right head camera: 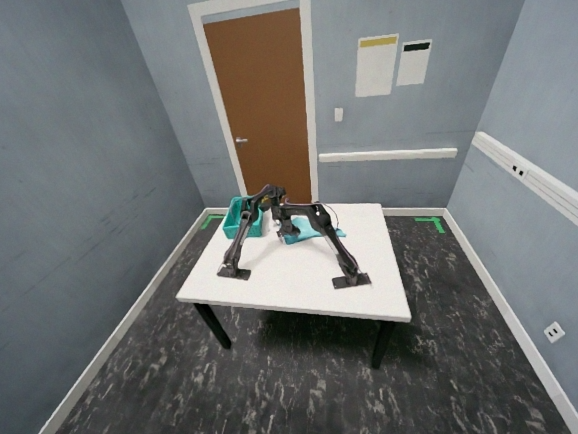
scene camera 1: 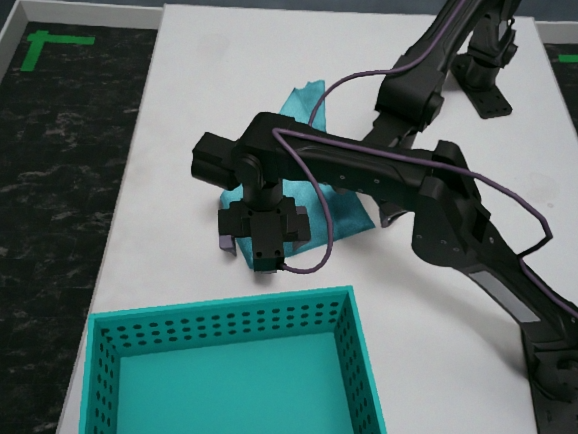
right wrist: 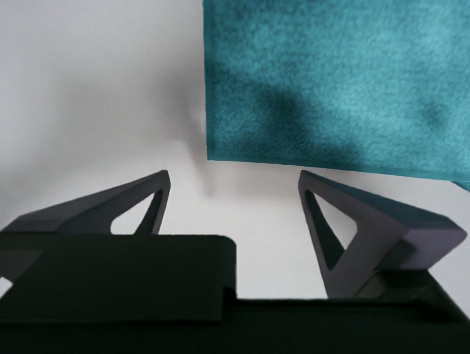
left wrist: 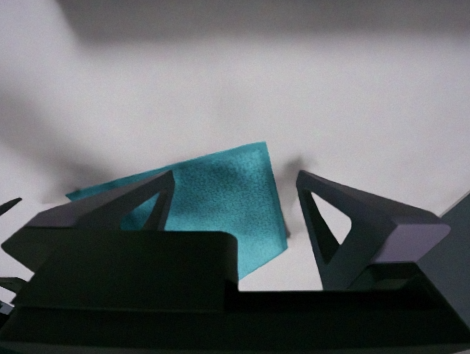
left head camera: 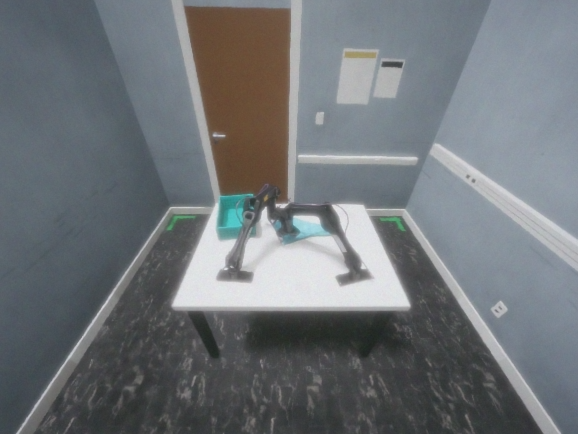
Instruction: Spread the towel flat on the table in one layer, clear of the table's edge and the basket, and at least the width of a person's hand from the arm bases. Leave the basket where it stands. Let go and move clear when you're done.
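The teal towel (left head camera: 316, 230) (right head camera: 306, 229) (scene camera 1: 345, 212) (left wrist: 220, 195) (right wrist: 325, 90) lies on the white table (left head camera: 295, 295) in an irregular shape, narrowing to a ragged tip at the top in scene camera 1. A bit of another layer shows past its edge at the right of the right wrist view. Arms hide its middle. My left gripper (scene camera 1: 265, 242) (left wrist: 235, 176) is open and empty above the towel's end nearest the basket. My right gripper (right wrist: 234, 177) is open and empty, over the table just beside a towel corner. The teal basket (left head camera: 235, 233) (right head camera: 245, 231) (scene camera 1: 220, 306) stands apart from the towel.
My left arm base (left head camera: 235, 275) (right head camera: 234, 273) and right arm base (left head camera: 354, 277) (right head camera: 351, 281) stand near the front of the table. The left forearm crosses above the right gripper in scene camera 1. The basket is near the table's far left corner in the head views.
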